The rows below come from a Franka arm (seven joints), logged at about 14 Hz.
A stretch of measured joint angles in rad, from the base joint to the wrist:
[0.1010, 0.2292, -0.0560, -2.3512, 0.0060, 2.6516, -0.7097]
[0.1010, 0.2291, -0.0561, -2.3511, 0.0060, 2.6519, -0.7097]
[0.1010, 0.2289, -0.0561, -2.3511, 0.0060, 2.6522, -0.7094]
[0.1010, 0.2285, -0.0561, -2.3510, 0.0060, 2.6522, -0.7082]
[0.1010, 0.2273, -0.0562, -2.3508, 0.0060, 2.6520, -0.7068]
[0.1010, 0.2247, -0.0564, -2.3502, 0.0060, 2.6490, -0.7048]
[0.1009, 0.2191, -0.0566, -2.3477, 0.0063, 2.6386, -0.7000]
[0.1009, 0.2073, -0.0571, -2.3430, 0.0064, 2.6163, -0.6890]
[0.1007, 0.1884, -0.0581, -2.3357, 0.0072, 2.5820, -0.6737]
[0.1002, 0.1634, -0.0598, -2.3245, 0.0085, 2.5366, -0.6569]
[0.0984, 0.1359, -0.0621, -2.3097, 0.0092, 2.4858, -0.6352]
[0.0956, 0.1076, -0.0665, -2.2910, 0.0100, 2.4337, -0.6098]
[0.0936, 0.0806, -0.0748, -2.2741, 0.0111, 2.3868, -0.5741]
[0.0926, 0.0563, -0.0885, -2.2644, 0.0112, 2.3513, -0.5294]
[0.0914, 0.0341, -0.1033, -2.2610, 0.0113, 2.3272, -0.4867]
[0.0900, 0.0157, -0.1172, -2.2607, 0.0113, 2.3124, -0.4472]
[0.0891, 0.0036, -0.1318, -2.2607, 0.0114, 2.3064, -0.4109]
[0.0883, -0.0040, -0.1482, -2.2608, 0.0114, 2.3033, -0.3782]
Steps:
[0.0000, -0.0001, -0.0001, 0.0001, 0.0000, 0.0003, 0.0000]
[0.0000, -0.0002, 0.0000, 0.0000, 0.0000, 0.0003, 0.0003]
[0.0000, -0.0004, 0.0000, 0.0001, 0.0000, 0.0000, 0.0012]
[0.0000, -0.0012, -0.0001, 0.0002, 0.0000, -0.0002, 0.0014]
[0.0000, -0.0026, -0.0002, 0.0006, 0.0000, -0.0030, 0.0020]
[-0.0001, -0.0056, -0.0002, 0.0025, 0.0003, -0.0104, 0.0048]
[0.0000, -0.0118, -0.0005, 0.0047, 0.0001, -0.0223, 0.0110]
[-0.0002, -0.0189, -0.0010, 0.0073, 0.0008, -0.0343, 0.0153]
[-0.0005, -0.0250, -0.0017, 0.0112, 0.0013, -0.0454, 0.0168]
[-0.0018, -0.0275, -0.0023, 0.0148, 0.0007, -0.0508, 0.0217]
[-0.0028, -0.0283, -0.0044, 0.0187, 0.0008, -0.0521, 0.0254]
[-0.0020, -0.0270, -0.0083, 0.0169, 0.0011, -0.0469, 0.0357]
[-0.0010, -0.0243, -0.0137, 0.0097, 0.0001, -0.0355, 0.0447]
[-0.0012, -0.0222, -0.0148, 0.0034, 0.0001, -0.0241, 0.0427]
[-0.0014, -0.0184, -0.0139, 0.0003, 0.0000, -0.0148, 0.0395]
[-0.0009, -0.0121, -0.0146, 0.0000, 0.0001, -0.0060, 0.0363]
[-0.0008, -0.0076, -0.0164, -0.0001, 0.0000, -0.0031, 0.0327]

